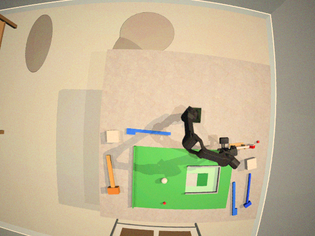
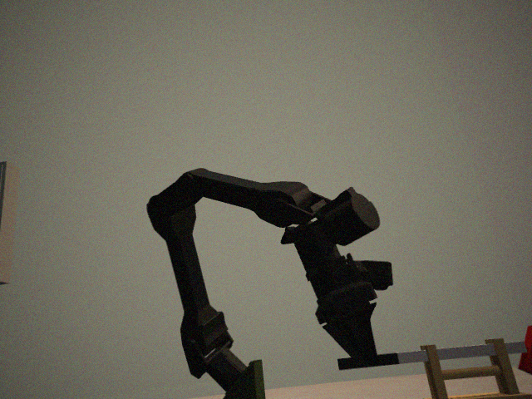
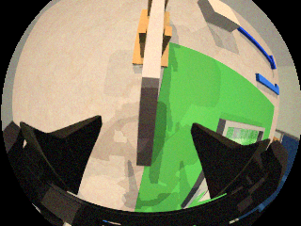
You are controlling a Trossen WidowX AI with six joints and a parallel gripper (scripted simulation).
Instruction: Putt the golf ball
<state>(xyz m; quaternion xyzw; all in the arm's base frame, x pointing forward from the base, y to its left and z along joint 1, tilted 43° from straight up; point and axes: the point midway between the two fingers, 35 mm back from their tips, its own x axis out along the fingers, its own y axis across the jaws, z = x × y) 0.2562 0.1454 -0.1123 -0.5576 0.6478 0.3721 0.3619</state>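
Right now the wooden stand is 13 cm to the left of my gripper tip and 2 cm below it. From my gripper tip the other things lie so: white golf ball: 20 cm ahead, 42 cm to the right, 3 cm below; then green mat: 22 cm ahead, 28 cm to the right, 6 cm below.
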